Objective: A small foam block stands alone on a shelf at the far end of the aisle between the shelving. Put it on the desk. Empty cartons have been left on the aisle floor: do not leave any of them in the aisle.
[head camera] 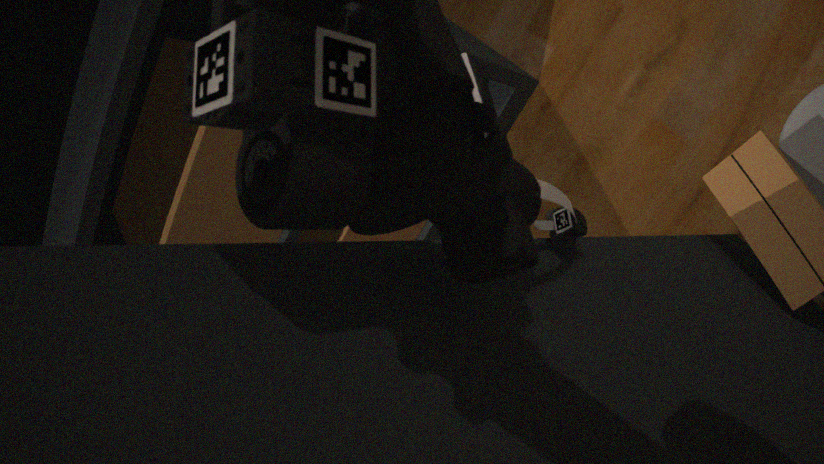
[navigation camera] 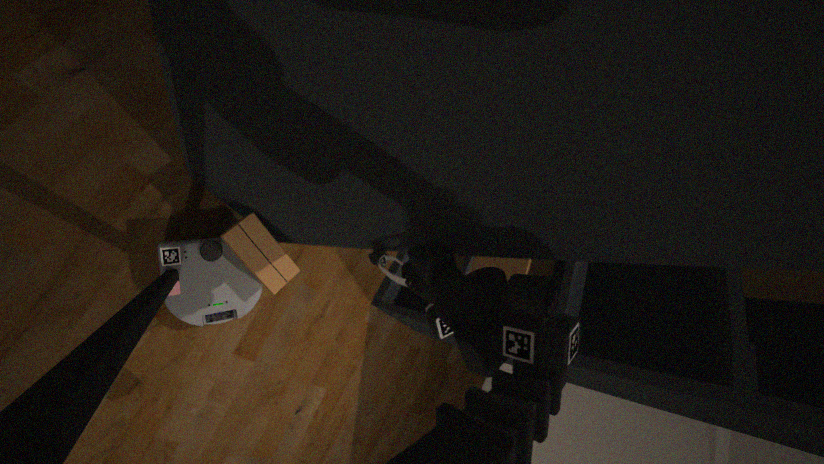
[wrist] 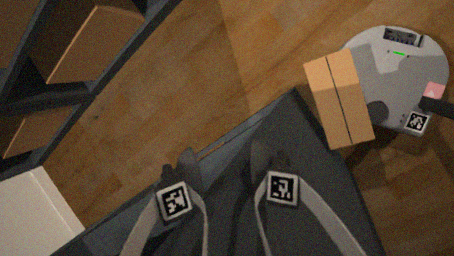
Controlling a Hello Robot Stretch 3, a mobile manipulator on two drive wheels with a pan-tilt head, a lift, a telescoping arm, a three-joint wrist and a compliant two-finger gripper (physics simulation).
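Seen in the pictures: robot's base at its link origin: (navigation camera: 211, 249).
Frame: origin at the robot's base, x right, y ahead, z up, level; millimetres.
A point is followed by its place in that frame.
My gripper (wrist: 225, 161) @[x 302, y 9, z 824 mm] is partly open in the wrist view, with no object between its fingertips. It points down over a dark shelf top, and in the head and navigation views the wrist hides much of it. A brown carton (head camera: 769, 221) @[x 166, y -12, z 340 mm] (navigation camera: 260, 253) @[x 144, y -11, z 340 mm] (wrist: 340, 100) with a dark seam lies right beside my base, close to the corner of the dark shelf top; whether it touches the base is unclear. The foam block does not show in these views. No surface here can be told to be the desk.
A dark shelf top (head camera: 144, 345) @[x 242, y 42, z 1201 mm] (navigation camera: 634, 144) @[x 179, y 95, z 1231 mm] (wrist: 320, 190) spans much of the views. Brown boxes (head camera: 210, 190) @[x 1026, y -90, z 746 mm] (wrist: 97, 47) sit in dark shelving (wrist: 70, 95). An off-white surface (navigation camera: 622, 426) @[x 1927, y -1445, z 1147 mm] (wrist: 32, 215) borders the shelving. My grey base (navigation camera: 201, 282) @[x -44, y -103, z 160 mm] (wrist: 400, 65) stands on the wood floor (wrist: 165, 75).
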